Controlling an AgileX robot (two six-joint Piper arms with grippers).
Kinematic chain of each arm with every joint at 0, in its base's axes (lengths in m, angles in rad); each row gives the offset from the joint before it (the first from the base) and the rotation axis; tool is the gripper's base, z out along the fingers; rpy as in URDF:
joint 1: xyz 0 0 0.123 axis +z
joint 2: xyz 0 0 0 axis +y
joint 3: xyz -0.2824 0 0.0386 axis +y
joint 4: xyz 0.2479 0 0.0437 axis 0.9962 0 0.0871
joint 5: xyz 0 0 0 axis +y
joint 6: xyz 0.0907 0 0.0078 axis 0.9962 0 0.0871
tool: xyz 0 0 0 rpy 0 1.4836 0
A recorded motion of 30 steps. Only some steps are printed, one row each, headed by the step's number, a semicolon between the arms.
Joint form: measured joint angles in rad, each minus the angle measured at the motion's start. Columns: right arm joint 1, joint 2, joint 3, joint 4, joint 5, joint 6; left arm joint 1, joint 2, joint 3, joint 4, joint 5, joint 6.
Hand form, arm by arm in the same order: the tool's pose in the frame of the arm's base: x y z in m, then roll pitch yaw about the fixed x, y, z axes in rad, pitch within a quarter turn. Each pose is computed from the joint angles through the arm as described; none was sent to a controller.
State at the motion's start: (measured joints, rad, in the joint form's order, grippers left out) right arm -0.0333 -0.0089 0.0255 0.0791 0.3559 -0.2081; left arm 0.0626 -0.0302 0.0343 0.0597 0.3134 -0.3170
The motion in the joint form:
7: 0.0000 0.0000 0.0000 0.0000 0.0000 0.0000; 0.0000 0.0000 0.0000 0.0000 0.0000 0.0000
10: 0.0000 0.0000 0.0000 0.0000 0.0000 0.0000; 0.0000 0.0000 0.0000 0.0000 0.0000 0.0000
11: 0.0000 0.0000 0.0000 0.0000 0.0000 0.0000; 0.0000 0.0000 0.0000 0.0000 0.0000 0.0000
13: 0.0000 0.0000 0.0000 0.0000 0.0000 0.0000; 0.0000 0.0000 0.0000 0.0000 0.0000 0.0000
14: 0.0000 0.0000 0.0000 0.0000 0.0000 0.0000; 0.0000 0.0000 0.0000 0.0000 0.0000 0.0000
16: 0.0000 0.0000 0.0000 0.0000 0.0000 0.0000; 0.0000 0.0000 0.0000 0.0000 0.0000 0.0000
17: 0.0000 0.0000 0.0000 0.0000 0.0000 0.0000; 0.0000 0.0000 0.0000 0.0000 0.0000 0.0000
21: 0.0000 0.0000 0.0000 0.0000 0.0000 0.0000; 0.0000 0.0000 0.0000 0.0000 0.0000 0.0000
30: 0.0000 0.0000 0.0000 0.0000 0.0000 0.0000; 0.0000 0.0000 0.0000 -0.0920 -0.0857 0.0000
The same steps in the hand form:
7: 0.0532 0.0007 0.1730 -2.7356 1.2607 -2.7222; 0.0530 0.0050 0.1749 -2.3167 1.2286 -2.2055
10: 0.0532 0.0007 0.1730 -2.7356 1.2607 -2.7222; 0.0530 0.0050 0.1749 -2.3167 1.2286 -2.2055
11: 0.0532 0.0007 0.1730 -2.7356 1.2607 -2.7222; 0.0530 0.0050 0.1749 -2.3167 1.2286 -2.2055
13: 0.0532 0.0007 0.1730 -2.7356 1.2607 -2.7222; 0.0530 0.0050 0.1749 -2.3167 1.2286 -2.2055
14: 0.0532 0.0007 0.1730 -2.7356 1.2607 -2.7222; 0.0530 0.0050 0.1749 -2.3167 1.2286 -2.2055
16: 0.0532 0.0007 0.1730 -2.7356 1.2607 -2.7222; 0.0530 0.0050 0.1749 -2.3167 1.2286 -2.2055
17: 0.0532 0.0007 0.1730 -2.7356 1.2607 -2.7222; 0.0530 0.0050 0.1749 -2.3167 1.2286 -2.2055
21: 0.0532 0.0007 0.1730 -2.7356 1.2607 -2.7222; 0.0530 0.0050 0.1749 -2.3167 1.2286 -2.2055
30: 0.0532 0.0007 0.1730 -2.7356 1.2607 -2.7222; 0.0546 0.0028 0.1825 -1.9726 1.1937 -1.8918

